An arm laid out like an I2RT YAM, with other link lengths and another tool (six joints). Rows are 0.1 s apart.
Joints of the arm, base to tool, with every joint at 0 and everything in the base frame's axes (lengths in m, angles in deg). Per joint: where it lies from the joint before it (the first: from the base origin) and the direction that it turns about. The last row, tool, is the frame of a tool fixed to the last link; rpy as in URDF.
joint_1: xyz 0.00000 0.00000 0.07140 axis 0 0 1
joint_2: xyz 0.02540 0.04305 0.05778 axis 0 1 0
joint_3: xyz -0.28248 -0.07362 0.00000 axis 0 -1 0
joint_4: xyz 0.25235 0.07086 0.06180 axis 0 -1 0
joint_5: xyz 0.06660 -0.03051 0.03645 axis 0 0 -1
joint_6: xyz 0.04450 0.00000 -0.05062 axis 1 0 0
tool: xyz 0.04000 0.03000 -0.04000 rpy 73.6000 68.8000 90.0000
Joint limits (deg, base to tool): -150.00..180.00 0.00..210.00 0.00..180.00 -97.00..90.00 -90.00..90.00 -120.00..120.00
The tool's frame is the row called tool.
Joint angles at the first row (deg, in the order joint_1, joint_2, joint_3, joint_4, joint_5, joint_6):
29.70, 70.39, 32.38, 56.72, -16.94, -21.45
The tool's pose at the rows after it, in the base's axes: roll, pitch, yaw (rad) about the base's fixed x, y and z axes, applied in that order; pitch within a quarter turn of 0, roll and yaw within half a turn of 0; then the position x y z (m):
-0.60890, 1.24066, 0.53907, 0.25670, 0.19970, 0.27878
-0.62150, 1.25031, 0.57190, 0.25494, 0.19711, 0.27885
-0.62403, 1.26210, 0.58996, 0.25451, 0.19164, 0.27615
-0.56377, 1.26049, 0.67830, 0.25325, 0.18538, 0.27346
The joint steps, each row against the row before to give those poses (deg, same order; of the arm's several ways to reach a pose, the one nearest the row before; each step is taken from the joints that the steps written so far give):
-1.19, -0.25, 0.49, -0.26, -3.80, 1.07
-1.25, -0.32, 0.10, -0.54, -3.69, 1.08
-1.55, -0.33, -0.51, -0.12, -2.62, 0.85
-1.98, -0.01, -1.17, 2.26, -3.19, 2.54

